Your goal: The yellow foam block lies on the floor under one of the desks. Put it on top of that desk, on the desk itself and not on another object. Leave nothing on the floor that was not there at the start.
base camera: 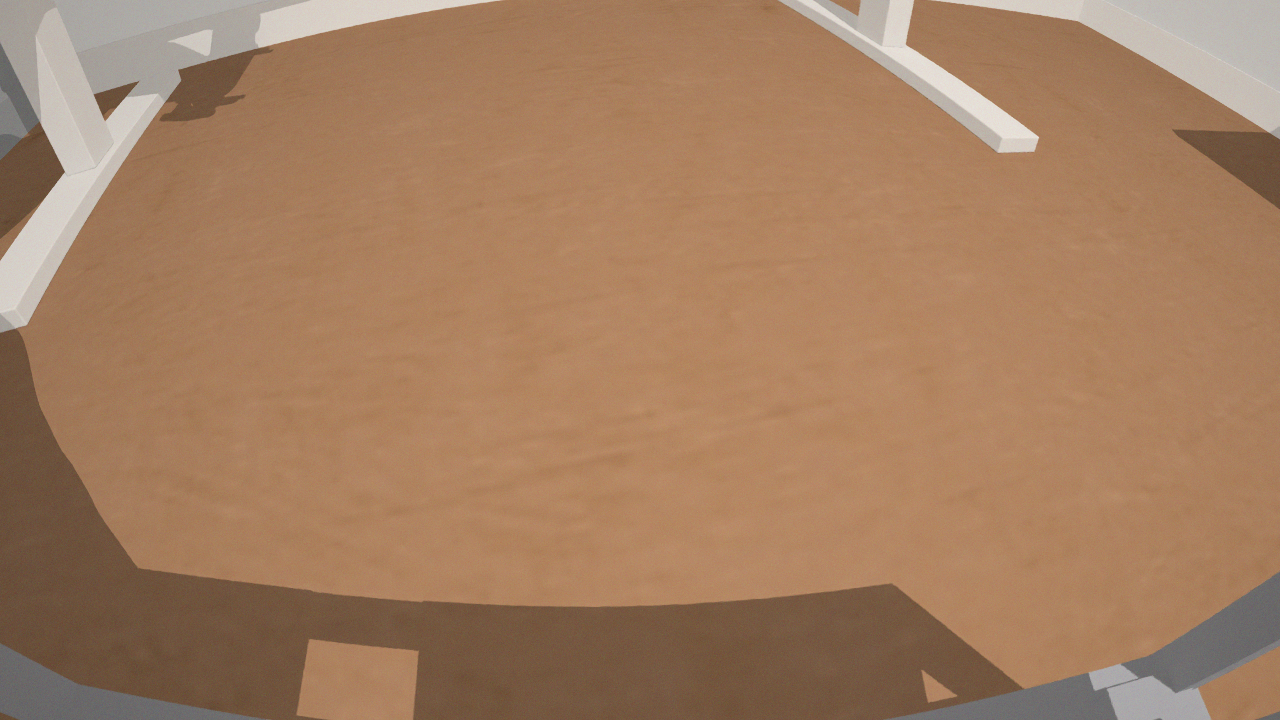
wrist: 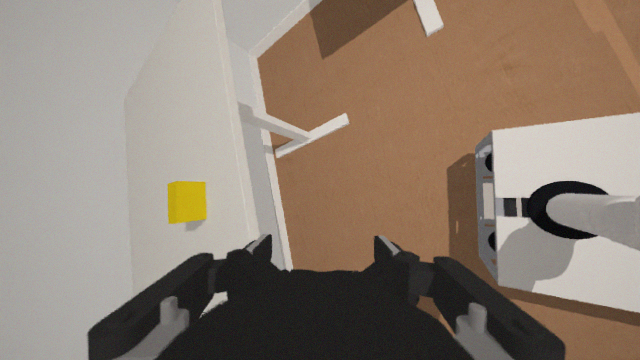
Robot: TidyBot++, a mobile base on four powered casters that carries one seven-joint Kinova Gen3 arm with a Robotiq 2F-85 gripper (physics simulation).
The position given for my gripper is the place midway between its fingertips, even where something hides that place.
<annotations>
my gripper: wrist 322,246; not seen in the base camera view (out of frame)
yellow foam block: wrist 186,200; not seen in the base camera view (out of frame)
</annotations>
